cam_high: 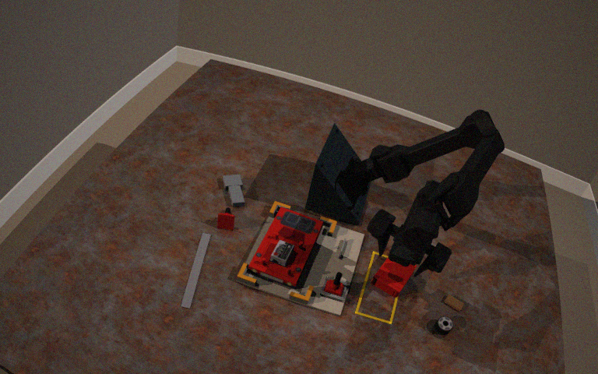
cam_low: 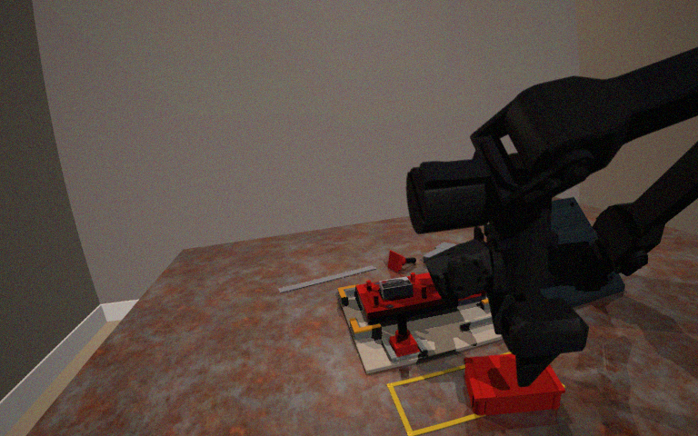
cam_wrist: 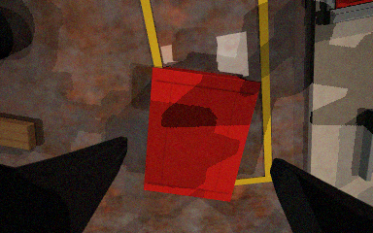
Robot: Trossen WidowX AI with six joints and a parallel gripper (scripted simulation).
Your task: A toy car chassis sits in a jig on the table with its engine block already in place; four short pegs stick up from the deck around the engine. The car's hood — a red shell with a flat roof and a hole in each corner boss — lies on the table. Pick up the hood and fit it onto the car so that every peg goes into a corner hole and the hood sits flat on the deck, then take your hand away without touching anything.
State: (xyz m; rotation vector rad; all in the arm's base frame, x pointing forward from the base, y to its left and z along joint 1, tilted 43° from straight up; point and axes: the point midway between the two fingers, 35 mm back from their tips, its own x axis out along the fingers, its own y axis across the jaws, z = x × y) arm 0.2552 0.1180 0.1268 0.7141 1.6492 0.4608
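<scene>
My gripper tip is now 30 mm above the red hood. The rest, counted from my gripper tip: baseplate: 50 mm ahead, 210 mm to the right, 30 mm below; then wooden block: 10 mm ahead, 170 mm to the left, 40 mm below; then black-and-white wheel: 80 mm ahead, 150 mm to the left, 40 mm below.
</scene>
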